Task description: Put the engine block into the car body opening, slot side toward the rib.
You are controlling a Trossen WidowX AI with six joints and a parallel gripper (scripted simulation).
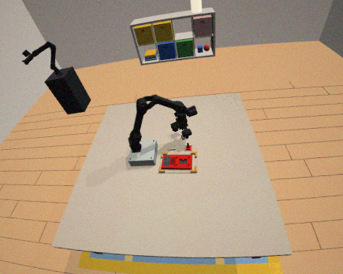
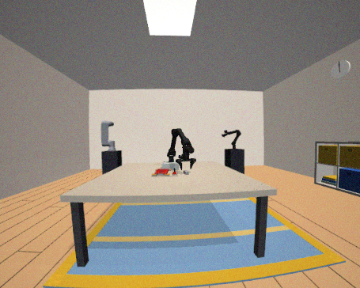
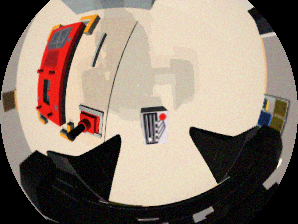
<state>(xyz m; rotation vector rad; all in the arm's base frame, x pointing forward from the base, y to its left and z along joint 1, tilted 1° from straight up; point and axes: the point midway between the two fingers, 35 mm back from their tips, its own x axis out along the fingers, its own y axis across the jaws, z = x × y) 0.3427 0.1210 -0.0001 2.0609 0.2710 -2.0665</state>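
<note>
The engine block lies 3 cm below my gripper tip.
</note>
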